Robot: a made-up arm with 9 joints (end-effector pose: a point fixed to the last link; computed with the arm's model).
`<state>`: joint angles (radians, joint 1 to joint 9).
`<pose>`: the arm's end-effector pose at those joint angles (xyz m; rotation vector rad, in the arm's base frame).
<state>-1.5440 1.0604 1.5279 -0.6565 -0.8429 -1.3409 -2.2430 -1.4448 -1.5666</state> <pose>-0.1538 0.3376 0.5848 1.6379 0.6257 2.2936</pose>
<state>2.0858 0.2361 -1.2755 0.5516 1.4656 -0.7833 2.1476 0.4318 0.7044</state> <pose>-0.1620 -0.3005 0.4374 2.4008 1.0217 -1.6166</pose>
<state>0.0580 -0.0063 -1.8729 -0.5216 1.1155 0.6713 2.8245 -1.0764 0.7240</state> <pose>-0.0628 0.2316 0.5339 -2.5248 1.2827 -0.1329</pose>
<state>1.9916 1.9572 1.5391 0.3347 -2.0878 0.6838 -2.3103 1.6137 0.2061</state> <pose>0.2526 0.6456 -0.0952 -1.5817 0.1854 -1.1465</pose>
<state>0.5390 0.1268 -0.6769 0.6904 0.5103 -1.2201 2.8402 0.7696 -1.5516</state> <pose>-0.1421 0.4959 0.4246 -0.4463 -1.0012 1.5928</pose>
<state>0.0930 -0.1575 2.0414 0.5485 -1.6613 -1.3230 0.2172 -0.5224 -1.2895</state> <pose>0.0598 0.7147 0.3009 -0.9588 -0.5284 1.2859</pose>
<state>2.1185 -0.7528 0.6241 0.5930 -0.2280 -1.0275 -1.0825 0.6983 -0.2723</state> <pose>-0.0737 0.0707 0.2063 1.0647 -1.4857 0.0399</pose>
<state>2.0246 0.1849 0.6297 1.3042 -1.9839 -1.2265 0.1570 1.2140 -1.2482</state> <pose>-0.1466 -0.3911 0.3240 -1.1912 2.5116 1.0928</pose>
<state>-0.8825 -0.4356 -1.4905 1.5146 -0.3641 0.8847 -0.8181 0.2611 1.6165</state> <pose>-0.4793 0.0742 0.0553 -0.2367 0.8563 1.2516</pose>
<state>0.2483 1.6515 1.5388 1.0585 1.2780 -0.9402 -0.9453 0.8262 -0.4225</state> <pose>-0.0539 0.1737 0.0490 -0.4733 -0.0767 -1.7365</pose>
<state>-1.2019 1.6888 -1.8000 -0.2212 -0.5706 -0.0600 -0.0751 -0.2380 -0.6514</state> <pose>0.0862 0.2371 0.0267 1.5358 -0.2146 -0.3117</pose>
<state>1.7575 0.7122 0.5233 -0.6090 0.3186 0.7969 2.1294 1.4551 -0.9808</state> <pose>-0.3795 0.3289 0.1310 1.6514 -0.4007 -2.1442</pose>
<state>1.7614 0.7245 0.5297 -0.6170 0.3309 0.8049 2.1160 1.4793 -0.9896</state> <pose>-0.3942 0.3200 0.1385 1.5776 -0.3812 -2.1688</pose>
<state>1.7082 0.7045 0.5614 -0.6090 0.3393 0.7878 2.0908 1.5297 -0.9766</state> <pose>-0.4083 0.3167 0.1309 1.4678 -0.4574 -2.1588</pose>
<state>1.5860 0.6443 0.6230 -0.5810 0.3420 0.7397 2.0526 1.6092 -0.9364</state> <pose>-0.4168 0.3210 0.1009 1.3275 -0.6420 -2.1048</pose>
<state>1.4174 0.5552 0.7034 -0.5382 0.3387 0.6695 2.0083 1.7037 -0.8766</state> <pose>-0.4116 0.3255 0.0474 1.1935 -0.8825 -2.0103</pose>
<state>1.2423 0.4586 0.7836 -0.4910 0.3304 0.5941 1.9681 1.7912 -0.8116</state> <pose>-0.3897 0.3189 -0.0172 1.1045 -1.1081 -1.8896</pose>
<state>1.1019 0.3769 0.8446 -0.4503 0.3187 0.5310 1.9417 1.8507 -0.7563</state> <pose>-0.3591 0.3015 -0.0713 1.0772 -1.2677 -1.7671</pose>
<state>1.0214 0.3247 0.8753 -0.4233 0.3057 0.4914 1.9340 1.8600 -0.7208</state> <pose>-0.3301 0.2836 -0.1036 1.1101 -1.3517 -1.6576</pose>
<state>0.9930 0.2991 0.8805 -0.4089 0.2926 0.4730 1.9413 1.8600 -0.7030</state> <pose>-0.3129 0.2773 -0.1162 1.1583 -1.3710 -1.6000</pose>
